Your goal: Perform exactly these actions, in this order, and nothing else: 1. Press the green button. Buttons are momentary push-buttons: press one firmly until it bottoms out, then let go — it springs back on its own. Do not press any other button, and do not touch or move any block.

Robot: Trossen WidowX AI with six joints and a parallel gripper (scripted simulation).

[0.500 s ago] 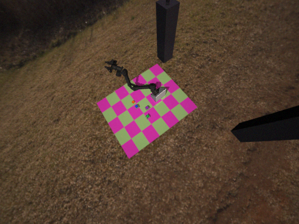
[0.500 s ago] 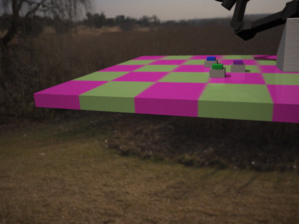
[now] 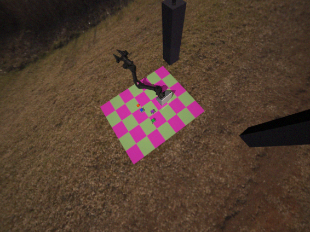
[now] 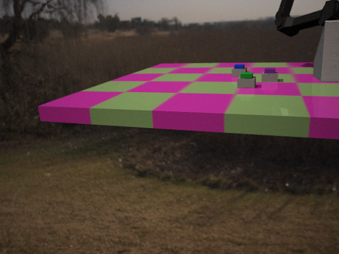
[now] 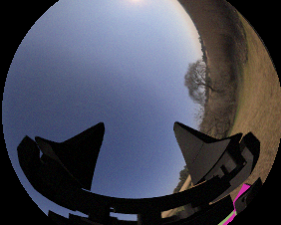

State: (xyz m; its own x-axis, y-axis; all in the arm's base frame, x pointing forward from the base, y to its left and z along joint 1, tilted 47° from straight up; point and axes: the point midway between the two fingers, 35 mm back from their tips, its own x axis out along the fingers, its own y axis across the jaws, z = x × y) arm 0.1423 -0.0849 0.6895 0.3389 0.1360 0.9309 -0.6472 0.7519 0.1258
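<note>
Right now the green button is 70 mm ahead of my gripper tip, 740 mm to the left of it and 510 mm below it. Also, from my gripper tip: purple button 10 mm ahead, 640 mm to the left, 510 mm below; blue button 120 mm ahead, 530 mm to the left, 510 mm below.
</note>
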